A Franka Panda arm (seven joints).
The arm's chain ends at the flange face. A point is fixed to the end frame.
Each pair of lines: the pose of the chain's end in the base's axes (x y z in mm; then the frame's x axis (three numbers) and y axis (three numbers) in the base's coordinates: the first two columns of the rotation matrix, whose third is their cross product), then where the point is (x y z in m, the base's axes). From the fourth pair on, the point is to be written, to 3 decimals.
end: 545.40 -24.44 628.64 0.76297 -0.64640 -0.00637 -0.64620 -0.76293 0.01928
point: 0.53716 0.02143 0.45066
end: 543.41 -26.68 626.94 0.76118 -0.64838 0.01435 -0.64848 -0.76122 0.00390
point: 0.53988 0.01890 0.44873
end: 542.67 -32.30 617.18 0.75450 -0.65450 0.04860 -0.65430 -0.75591 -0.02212
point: 0.54717 0.01281 0.43887
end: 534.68 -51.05 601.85 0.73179 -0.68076 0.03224 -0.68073 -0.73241 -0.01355
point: 0.538 -0.005 0.424
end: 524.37 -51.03 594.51 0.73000 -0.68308 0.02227 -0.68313 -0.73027 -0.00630
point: 0.525 -0.005 0.416
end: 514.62 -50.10 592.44 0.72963 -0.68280 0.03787 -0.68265 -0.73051 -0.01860
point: 0.519 -0.004 0.414
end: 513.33 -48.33 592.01 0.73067 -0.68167 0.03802 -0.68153 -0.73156 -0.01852
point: 0.518 -0.003 0.414
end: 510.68 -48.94 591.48 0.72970 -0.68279 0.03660 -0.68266 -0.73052 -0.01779
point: 0.515 -0.003 0.413
